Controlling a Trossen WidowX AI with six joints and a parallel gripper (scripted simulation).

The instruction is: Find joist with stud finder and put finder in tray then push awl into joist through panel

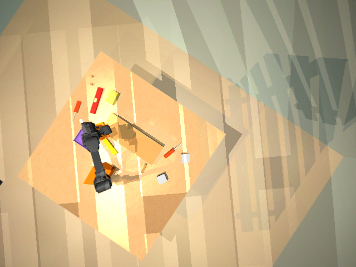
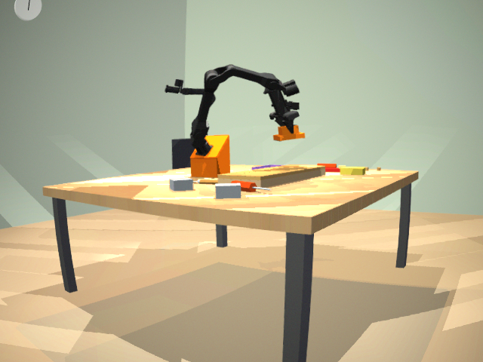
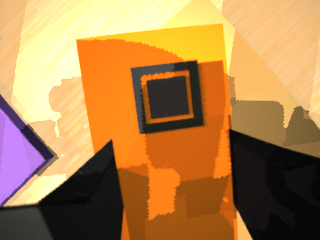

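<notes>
Now: gripper tip 20 cm past the purple tray, 13 cm to the right of it and 17 cm above it. From my gripper tip the other things lie so: yellow block 23 cm ahead, 17 cm to the left, 17 cm below; then orange stud finder 2 cm above; then yellow bar 12 cm behind, 7 cm to the right, 17 cm below.
</notes>
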